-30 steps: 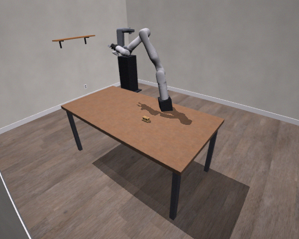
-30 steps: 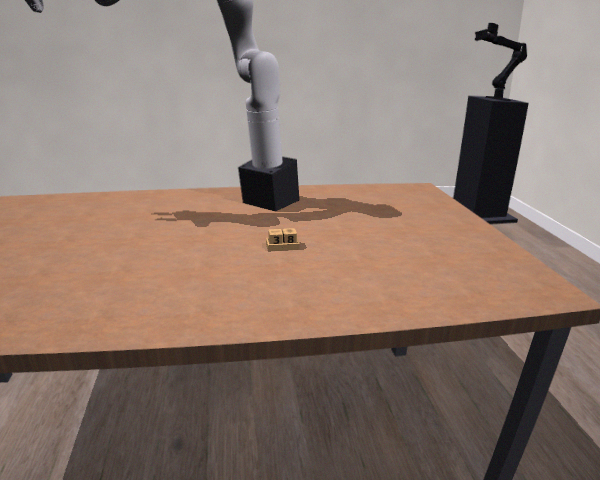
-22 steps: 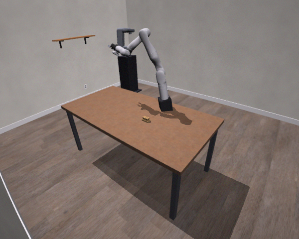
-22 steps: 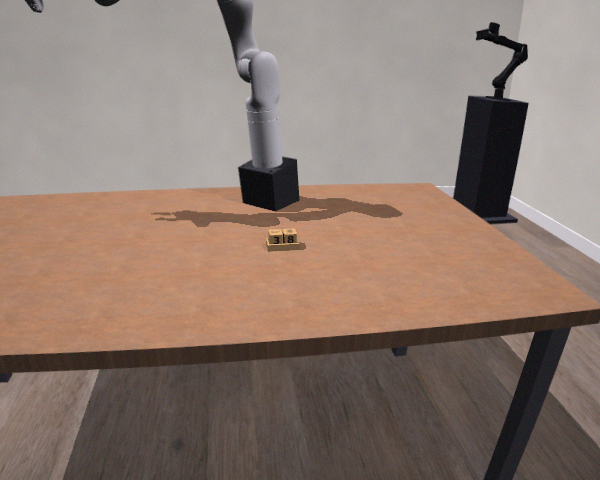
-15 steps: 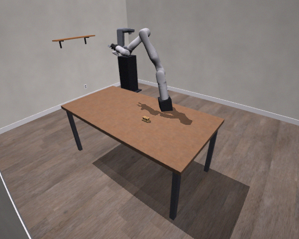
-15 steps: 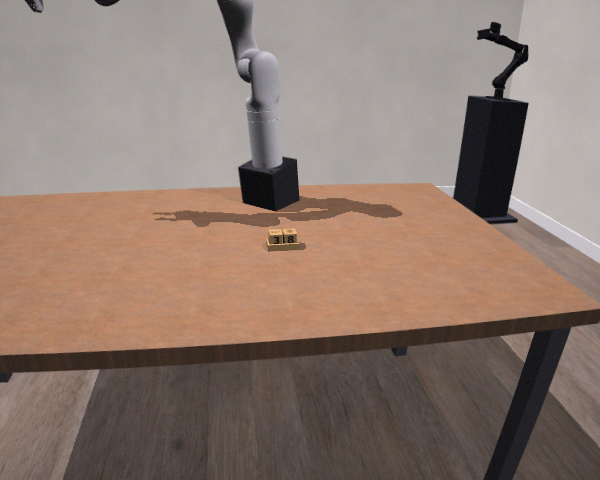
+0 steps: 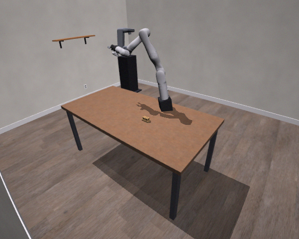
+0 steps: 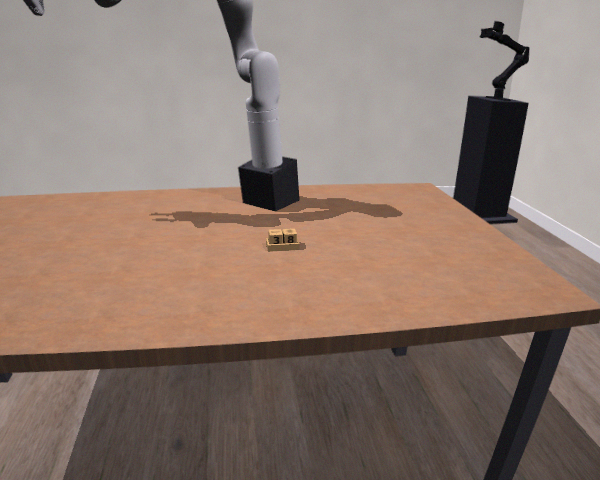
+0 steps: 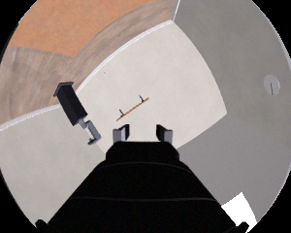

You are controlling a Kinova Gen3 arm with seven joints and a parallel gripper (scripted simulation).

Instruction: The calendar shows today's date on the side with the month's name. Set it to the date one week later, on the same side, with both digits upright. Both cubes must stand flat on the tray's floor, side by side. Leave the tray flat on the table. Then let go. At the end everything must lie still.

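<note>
My hand is 720 mm to the right of the wooden tray, 630 mm above it and 280 mm short of it.
</note>
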